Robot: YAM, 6 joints.
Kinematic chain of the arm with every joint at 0, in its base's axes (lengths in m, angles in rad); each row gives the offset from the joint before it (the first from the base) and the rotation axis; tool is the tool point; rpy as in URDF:
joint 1: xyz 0 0 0.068 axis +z
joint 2: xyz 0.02 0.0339 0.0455 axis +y
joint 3: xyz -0.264 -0.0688 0 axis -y
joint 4: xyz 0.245 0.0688 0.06 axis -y
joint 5: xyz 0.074 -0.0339 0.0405 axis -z
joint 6: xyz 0.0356 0 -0.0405 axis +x
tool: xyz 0 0 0 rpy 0 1.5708 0
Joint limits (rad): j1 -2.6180..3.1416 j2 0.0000..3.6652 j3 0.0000..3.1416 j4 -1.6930..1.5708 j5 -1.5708..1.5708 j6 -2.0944..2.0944
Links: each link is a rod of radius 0.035 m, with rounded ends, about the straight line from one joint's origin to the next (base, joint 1, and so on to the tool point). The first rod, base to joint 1, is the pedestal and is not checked.
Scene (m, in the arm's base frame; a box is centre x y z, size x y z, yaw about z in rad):
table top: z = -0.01
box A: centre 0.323 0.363 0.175 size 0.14 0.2 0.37 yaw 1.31
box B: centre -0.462 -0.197 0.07 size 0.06 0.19 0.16 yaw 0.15
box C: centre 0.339 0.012 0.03 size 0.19 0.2 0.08 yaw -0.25
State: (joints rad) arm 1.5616 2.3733 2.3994 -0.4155 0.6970 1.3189
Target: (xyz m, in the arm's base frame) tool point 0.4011 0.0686 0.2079
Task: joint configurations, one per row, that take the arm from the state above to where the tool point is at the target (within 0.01 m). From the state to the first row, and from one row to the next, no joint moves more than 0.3 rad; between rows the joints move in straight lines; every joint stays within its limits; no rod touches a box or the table.
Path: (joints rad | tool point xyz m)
1: 1.6069 2.0991 2.4724 -0.4618 0.7299 1.2939 | 0.0071 0.4600 0.4778
2: 1.6523 1.8248 2.5453 -0.5081 0.7628 1.2689 | -0.0022 0.3293 0.5968
3: 1.6976 1.5506 2.6183 -0.5544 0.7957 1.2439 | 0.0042 0.1683 0.6696
4: 1.7430 1.2763 2.6912 -0.6007 0.8287 1.2189 | 0.0277 -0.0059 0.6888
5: 1.7883 1.0021 2.7642 -0.6471 0.8616 1.1939 | 0.0663 -0.1747 0.6523
6: 1.5289 1.1720 2.5692 -0.6902 0.8502 1.2147 | 0.0257 -0.0263 0.6718
7: 1.2695 1.3420 2.3742 -0.7334 0.8387 1.2356 | 0.0632 0.1141 0.6405
8: 1.0100 1.5119 2.1792 -0.7766 0.8273 1.2564 | 0.1590 0.2039 0.5651
9: 0.7506 1.6819 1.9842 -0.8197 0.8159 1.2772 | 0.2742 0.2203 0.4574
10: 0.4912 1.8518 1.7892 -0.8629 0.8045 1.2981 | 0.3655 0.1665 0.3329
11: 0.2318 2.0217 1.5942 -0.9061 0.7931 1.3189 | 0.4011 0.0686 0.2079

